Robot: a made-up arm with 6 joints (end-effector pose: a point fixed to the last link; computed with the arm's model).
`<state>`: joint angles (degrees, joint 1 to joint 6).
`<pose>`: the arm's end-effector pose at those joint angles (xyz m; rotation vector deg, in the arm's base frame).
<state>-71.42 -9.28 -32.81 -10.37 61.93 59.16</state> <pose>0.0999 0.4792 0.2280 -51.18 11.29 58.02</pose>
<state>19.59 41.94 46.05 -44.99 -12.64 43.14</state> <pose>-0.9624 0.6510 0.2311 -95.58 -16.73 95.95</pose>
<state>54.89 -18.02 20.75 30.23 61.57 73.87</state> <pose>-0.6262 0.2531 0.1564 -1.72 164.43 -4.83</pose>
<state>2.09 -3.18 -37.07 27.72 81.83 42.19</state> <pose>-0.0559 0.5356 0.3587 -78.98 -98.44 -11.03</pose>
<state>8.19 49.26 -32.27 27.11 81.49 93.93</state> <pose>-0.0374 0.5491 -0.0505 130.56 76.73 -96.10</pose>
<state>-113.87 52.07 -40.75 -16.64 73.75 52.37</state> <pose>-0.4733 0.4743 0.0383 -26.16 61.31 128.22</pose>
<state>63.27 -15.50 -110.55 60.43 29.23 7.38</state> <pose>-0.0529 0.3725 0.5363 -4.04 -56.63 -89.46</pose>
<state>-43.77 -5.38 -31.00 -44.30 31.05 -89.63</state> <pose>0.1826 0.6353 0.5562 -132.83 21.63 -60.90</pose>
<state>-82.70 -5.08 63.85 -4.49 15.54 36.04</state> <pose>-0.1312 0.3626 0.9671 7.07 -23.63 51.04</pose>
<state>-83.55 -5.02 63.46 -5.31 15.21 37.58</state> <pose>-0.1161 0.3712 0.9683 7.53 -22.51 52.47</pose>
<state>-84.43 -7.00 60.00 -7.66 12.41 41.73</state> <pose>-0.0743 0.3976 0.9757 7.84 -18.09 55.05</pose>
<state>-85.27 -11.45 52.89 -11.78 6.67 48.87</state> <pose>0.0084 0.4386 0.9815 9.39 -9.26 57.51</pose>
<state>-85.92 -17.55 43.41 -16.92 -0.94 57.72</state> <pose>0.1304 0.4702 0.9698 14.14 2.27 57.10</pose>
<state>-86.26 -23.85 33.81 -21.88 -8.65 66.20</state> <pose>0.2641 0.4667 0.9363 21.77 12.70 52.81</pose>
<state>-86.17 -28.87 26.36 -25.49 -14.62 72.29</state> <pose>0.3662 0.4336 0.8985 29.04 19.15 47.04</pose>
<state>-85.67 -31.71 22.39 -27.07 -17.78 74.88</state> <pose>0.4126 0.4022 0.8797 32.84 21.56 43.10</pose>
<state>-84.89 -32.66 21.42 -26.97 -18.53 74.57</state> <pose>0.4138 0.3888 0.8842 32.99 21.44 41.86</pose>
